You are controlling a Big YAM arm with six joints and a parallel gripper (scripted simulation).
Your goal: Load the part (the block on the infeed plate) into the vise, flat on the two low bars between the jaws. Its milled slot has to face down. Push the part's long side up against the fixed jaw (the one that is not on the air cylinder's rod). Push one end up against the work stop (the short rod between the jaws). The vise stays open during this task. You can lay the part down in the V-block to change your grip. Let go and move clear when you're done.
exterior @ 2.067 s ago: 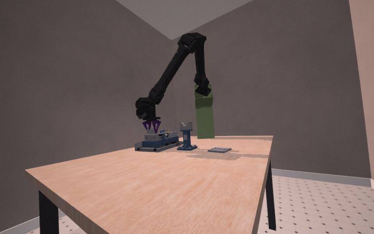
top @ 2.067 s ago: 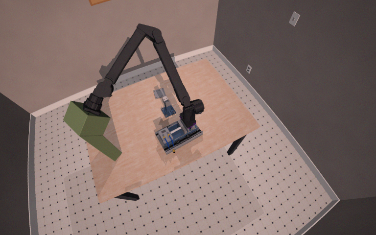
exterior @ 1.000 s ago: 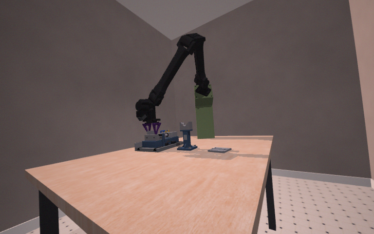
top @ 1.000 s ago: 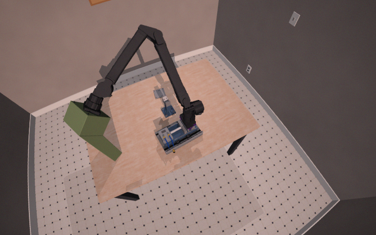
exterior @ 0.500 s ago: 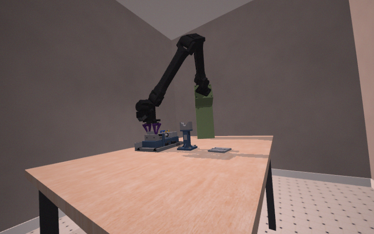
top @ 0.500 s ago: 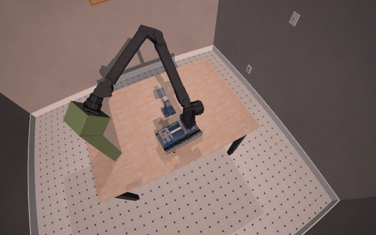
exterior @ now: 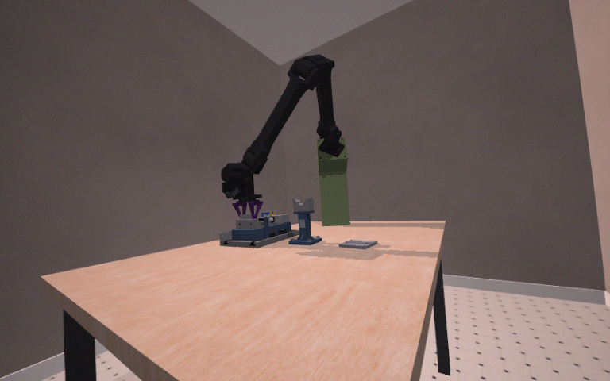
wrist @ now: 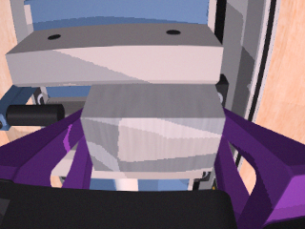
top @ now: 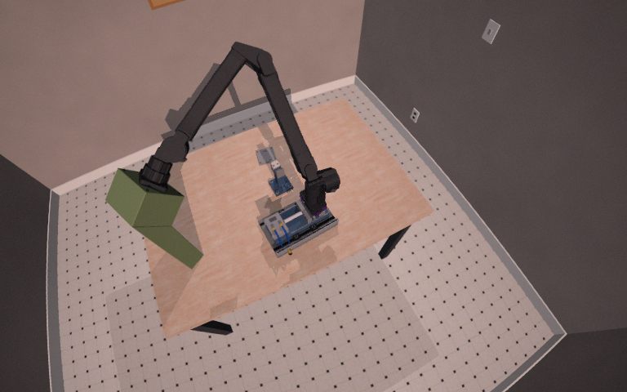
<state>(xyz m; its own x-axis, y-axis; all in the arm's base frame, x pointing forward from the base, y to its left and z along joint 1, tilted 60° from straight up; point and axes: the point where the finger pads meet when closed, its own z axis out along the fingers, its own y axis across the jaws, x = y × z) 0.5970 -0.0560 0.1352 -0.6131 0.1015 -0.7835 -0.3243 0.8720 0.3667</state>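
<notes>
Right now my hand is 1 cm above the part. Also, from my hand: fixed jaw 2 cm ahead, 3 cm to the left, 2 cm below; then work stop rod 3 cm behind, 6 cm to the left, 1 cm below; then moving jaw 4 cm behind, 2 cm below.
</notes>
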